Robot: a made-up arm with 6 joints.
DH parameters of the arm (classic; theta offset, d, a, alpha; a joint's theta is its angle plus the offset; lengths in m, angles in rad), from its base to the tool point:
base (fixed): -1.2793 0 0.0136 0
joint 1: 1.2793 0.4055 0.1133 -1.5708
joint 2: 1.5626 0 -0.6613 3.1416
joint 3: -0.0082 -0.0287 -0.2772 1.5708
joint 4: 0 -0.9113 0.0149 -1.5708
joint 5: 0 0.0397 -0.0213 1.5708
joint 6: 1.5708 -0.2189 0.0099 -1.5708
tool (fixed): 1.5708 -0.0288 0 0
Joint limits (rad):
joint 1: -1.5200..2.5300
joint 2: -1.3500..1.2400
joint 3: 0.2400..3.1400
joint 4: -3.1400..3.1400
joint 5: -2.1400..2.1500
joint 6: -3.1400..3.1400
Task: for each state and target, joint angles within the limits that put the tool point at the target. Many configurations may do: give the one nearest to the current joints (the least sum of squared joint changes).
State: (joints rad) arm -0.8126 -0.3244 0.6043 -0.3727 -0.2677 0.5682
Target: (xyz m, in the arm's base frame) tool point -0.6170 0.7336 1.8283
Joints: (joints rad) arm -0.8944 -0.8472 1.0684 -0.3509 -0.1338 0.5782
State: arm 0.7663 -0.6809 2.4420 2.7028 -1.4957 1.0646
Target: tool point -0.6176 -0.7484 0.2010
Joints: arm 0.8559 -0.5716 2.8644 2.6825 -1.6785 1.0394
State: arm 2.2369 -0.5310 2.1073 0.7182 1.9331 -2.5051
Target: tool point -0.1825 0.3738 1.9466
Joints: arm 1.7369 0.4106 1.4443 0.5800 1.8118 -2.4982
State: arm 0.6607 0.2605 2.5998 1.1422 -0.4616 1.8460
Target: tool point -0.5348 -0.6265 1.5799
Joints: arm 0.7621 0.1798 2.5924 1.1418 -0.4760 1.8437
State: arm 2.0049 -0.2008 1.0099 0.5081 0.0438 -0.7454
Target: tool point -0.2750 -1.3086 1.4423
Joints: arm 1.3701 -0.6039 1.8336 0.5222 0.1863 -0.7653
